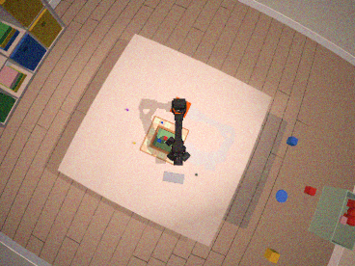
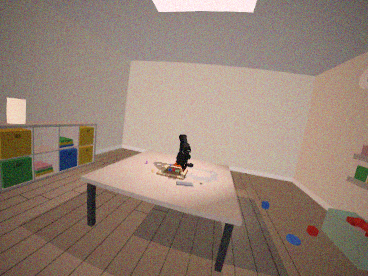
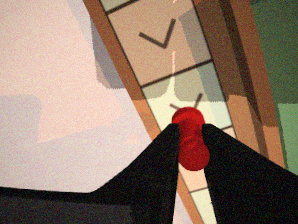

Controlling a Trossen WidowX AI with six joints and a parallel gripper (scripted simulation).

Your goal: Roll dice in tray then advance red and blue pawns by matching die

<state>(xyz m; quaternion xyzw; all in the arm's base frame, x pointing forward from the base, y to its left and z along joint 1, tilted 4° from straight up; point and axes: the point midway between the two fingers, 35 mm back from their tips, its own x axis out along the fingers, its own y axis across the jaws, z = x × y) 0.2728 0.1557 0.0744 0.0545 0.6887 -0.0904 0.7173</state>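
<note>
Now: gripper tip 110 mm past the blue pawn, 200 mm to the left of it and 20 mm above it. The rest, counted from my gripper tip: red pawn: right at my gripper tip; grey flat piece: 190 mm ahead, 90 mm to the left, 50 mm below; green tray: 10 mm behind, 120 mm to the right, 40 mm below.
</note>
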